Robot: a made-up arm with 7 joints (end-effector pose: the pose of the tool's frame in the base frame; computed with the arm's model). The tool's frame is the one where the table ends.
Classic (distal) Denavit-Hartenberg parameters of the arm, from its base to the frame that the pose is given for. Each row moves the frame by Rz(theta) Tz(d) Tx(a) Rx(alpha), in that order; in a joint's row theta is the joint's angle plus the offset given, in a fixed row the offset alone. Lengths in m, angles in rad.
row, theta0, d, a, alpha
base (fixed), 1.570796, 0.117, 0, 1.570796
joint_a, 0, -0.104, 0.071, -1.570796
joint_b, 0, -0.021, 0.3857, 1.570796
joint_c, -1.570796, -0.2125, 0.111, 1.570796
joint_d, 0, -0.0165, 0.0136, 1.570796
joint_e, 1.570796, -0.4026, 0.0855, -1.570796
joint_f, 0, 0.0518, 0.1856, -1.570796
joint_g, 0, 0.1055, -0.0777, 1.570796
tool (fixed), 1.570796, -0.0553, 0, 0
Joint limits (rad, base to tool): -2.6..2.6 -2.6..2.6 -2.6..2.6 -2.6..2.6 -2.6..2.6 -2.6..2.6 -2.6..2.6
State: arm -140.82 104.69 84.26 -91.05 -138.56 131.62 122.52
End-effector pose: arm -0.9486 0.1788 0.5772 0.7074 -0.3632 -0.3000 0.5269
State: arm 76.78 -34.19 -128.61 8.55 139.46 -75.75 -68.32
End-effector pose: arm 0.0821 0.2924 0.4282 0.6720 0.6347 0.1398 0.3551
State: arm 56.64 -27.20 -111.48 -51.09 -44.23 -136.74 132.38
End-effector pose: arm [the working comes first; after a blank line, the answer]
Working (the frame after each row of the table, in the pose's form):
after base (fixed): 0.0000 0.0000 0.1170 0.5000 0.5000 0.5000 0.5000
after joint_a: -0.1040 0.0390 0.1763 0.3354 -0.3354 0.6225 0.6225
after joint_b: 0.0723 0.2452 0.4513 0.8176 0.1495 0.4991 0.2450
after joint_c: -0.1639 0.2142 0.4780 0.1028 0.3124 -0.7843 0.5261
after joint_d: -0.1797 0.2202 0.4650 0.0668 -0.4301 -0.8914 0.1261
after joint_e: -0.1350 -0.1352 0.2623 -0.4020 0.2474 -0.8446 0.2525
after joint_f: -0.0481 0.0336 0.2951 -0.2219 -0.1864 0.5859 0.7568
after joint_g: -0.0464 0.0844 0.4159 -0.3469 0.7472 0.5665 0.0209

-0.0264 0.0368 0.4356 -0.2830 -0.7737 -0.4153 0.3858
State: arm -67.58 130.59 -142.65 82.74 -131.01 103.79 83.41
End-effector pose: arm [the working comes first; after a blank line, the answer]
Working (the frame after each row of the table, in the pose's form):
after base (fixed): 0.0000 0.0000 0.1170 0.5000 0.5000 0.5000 0.5000
after joint_a: -0.1040 0.0271 0.0514 -0.3933 0.3933 0.5877 0.5877
after joint_b: -0.3969 -0.0880 0.2753 0.0674 -0.9200 -0.1823 0.3402
after joint_c: -0.2075 -0.0513 0.4177 -0.3397 -0.1728 0.4897 0.7842
after joint_d: -0.2055 -0.0519 0.3964 -0.0737 0.6934 0.5593 0.4483
after joint_e: -0.4266 -0.3854 0.3001 -0.6560 0.1816 0.7004 0.2149
after joint_f: -0.5653 -0.5121 0.3430 -0.1107 -0.0191 -0.8694 0.4811
after joint_g: -0.6073 -0.4485 0.4496 0.5956 -0.1906 -0.2746 0.7304

-0.5738 -0.4062 0.4376 0.2863 -0.5559 0.3223 0.7107
